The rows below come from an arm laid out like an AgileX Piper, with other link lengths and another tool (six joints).
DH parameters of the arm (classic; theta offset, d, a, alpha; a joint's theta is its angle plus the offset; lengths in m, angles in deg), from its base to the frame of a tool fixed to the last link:
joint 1: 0 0.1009 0 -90
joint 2: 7.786 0 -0.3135 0
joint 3: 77.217 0 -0.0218 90
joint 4: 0 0.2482 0 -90
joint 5: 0 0 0 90
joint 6: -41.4 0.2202 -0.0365 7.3
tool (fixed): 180 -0.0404 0 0
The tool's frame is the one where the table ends.
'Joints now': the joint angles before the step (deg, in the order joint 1, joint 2, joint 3, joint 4, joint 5, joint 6). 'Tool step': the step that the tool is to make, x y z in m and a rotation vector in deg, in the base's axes. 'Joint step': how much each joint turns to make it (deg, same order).
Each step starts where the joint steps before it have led.
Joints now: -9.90, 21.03, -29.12, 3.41, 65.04, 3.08
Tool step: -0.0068, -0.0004, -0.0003, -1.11, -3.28, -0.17
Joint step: 0.06, -3.99, 1.19, -0.60, -0.62, 0.06
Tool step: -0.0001, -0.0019, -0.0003, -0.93, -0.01, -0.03
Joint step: -0.05, -0.05, 0.03, -0.74, -0.14, -0.31
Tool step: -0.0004, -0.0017, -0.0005, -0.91, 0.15, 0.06
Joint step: 0.00, -0.02, 0.00, -0.72, 0.02, -0.34
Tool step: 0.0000, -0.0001, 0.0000, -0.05, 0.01, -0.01
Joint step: -0.03, 0.01, -0.01, -0.03, 0.00, -0.04
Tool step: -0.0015, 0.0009, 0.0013, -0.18, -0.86, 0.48
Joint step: 0.50, -0.83, 0.01, -0.04, -0.06, 0.01
